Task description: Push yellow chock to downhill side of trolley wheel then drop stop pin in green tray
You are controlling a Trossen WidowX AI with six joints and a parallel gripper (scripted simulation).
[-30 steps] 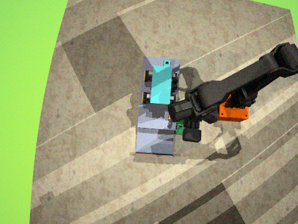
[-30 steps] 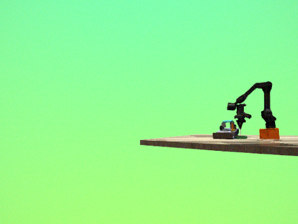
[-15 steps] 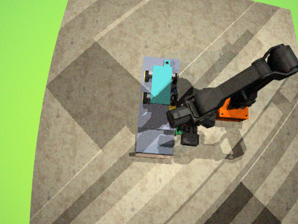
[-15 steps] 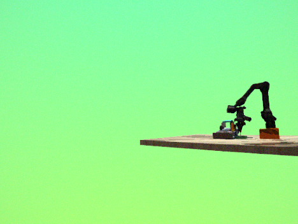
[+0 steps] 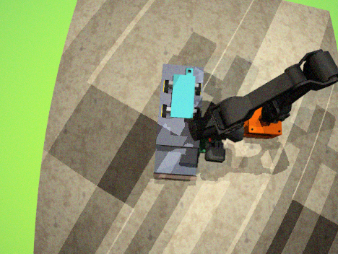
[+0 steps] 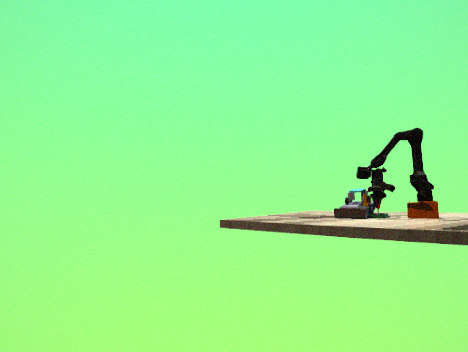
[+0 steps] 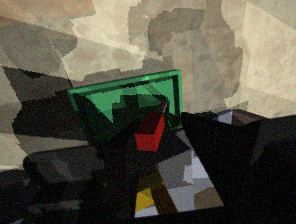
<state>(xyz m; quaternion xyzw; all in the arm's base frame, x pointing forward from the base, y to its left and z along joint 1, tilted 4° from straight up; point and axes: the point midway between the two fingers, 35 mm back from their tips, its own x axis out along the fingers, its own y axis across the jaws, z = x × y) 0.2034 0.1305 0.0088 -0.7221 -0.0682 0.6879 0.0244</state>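
Now: gripper tip right at the red-headed stop pin. The rest, counted from my gripper tip: yellow chock: 60 mm ahead, 30 mm to the right, 30 mm above; green tray: 20 mm to the right, 60 mm below; grey ramp: 130 mm ahead, 110 mm to the right.
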